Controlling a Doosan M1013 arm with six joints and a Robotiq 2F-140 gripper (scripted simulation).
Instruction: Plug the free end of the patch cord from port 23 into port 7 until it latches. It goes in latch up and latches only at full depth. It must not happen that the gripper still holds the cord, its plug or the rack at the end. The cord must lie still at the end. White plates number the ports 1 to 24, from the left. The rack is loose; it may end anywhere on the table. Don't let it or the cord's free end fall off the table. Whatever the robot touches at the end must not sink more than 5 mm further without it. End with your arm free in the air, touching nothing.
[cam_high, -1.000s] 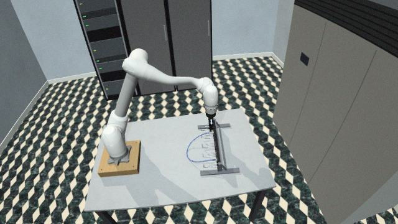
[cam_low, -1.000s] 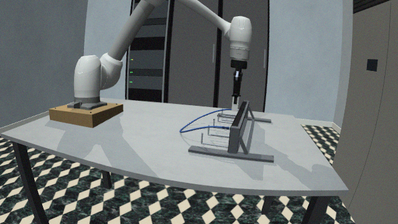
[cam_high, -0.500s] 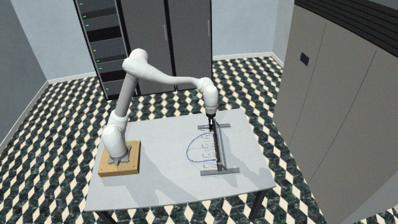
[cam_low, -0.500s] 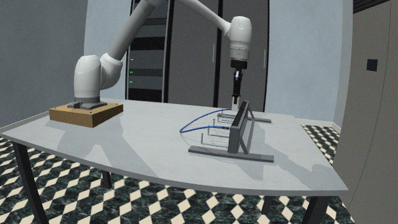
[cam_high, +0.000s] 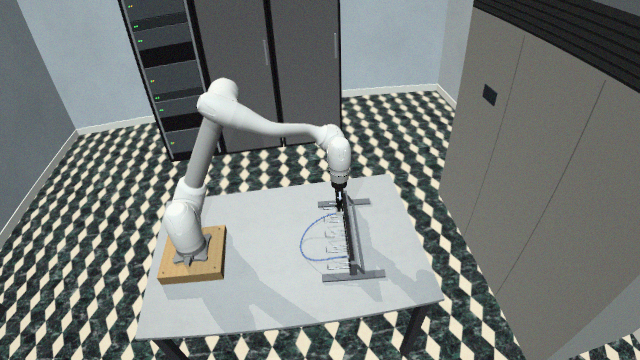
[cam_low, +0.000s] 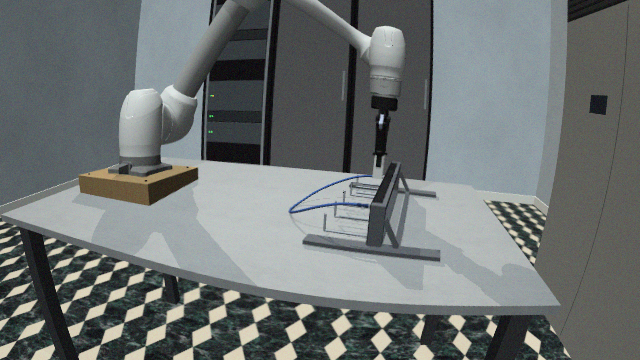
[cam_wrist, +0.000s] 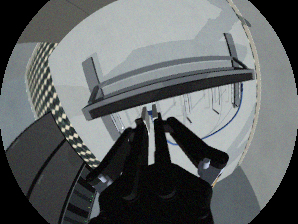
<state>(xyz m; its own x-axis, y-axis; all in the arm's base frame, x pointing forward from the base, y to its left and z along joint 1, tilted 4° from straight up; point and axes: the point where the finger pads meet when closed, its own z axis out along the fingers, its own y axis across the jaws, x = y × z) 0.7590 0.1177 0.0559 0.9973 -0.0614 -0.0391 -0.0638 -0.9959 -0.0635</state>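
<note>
Now: the plug 10 mm ahead of my hand and 30 mm below it.
</note>
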